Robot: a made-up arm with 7 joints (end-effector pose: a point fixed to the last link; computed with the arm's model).
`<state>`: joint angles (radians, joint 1 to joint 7).
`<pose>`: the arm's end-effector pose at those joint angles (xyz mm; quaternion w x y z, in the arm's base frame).
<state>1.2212 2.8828 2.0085 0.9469 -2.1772 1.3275 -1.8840</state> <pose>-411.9 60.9 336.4 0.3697 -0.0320 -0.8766 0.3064</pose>
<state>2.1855 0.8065 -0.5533 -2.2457 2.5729 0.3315 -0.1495</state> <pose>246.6 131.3 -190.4 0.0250 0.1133 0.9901 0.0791</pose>
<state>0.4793 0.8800 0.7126 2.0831 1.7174 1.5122 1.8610</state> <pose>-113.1 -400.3 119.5 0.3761 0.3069 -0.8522 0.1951</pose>
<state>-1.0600 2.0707 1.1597 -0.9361 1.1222 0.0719 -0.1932</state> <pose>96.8 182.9 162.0 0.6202 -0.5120 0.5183 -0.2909</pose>
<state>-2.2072 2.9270 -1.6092 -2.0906 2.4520 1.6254 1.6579</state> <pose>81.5 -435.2 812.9 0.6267 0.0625 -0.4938 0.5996</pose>
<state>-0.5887 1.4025 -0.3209 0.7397 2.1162 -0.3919 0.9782</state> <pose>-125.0 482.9 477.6 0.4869 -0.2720 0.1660 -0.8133</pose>
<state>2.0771 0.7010 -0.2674 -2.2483 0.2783 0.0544 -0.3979</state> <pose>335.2 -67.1 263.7 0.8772 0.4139 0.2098 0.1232</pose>
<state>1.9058 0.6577 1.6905 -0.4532 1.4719 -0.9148 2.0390</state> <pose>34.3 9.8 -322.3 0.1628 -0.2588 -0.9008 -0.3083</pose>
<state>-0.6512 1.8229 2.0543 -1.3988 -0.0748 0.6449 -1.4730</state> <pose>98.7 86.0 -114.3 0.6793 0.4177 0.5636 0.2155</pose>
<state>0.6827 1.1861 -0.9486 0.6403 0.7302 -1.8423 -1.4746</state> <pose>155.3 -77.8 183.2 0.5646 0.1741 -0.6048 0.5339</pose>
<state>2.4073 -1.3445 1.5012 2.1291 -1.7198 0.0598 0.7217</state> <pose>341.9 200.1 341.8 0.3881 -0.4377 0.2028 -0.7853</pose>
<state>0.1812 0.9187 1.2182 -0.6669 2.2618 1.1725 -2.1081</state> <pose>-422.0 555.0 119.8 0.4446 -0.6032 -0.4531 0.4828</pose>
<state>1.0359 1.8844 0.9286 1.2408 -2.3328 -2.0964 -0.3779</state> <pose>-15.9 -341.0 459.8 0.8368 0.1340 0.5262 -0.0703</pose>
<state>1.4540 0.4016 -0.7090 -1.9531 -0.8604 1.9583 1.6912</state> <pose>-144.0 702.2 -280.6 0.0159 -0.5354 -0.7386 -0.4093</pose>
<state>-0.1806 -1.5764 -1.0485 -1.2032 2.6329 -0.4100 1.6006</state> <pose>-130.8 328.2 739.7 0.8003 -0.4472 0.3994 0.0110</pose>
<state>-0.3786 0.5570 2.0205 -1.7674 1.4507 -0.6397 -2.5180</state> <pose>-343.1 616.7 330.1 0.2595 -0.7416 -0.1243 0.6060</pose>
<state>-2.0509 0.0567 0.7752 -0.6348 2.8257 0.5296 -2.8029</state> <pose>-393.3 -477.4 414.9 0.5281 -0.0725 0.6402 -0.5532</pose>
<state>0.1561 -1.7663 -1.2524 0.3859 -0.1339 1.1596 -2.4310</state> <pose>21.6 -218.6 297.3 0.5768 0.6110 -0.4628 0.2826</pose>
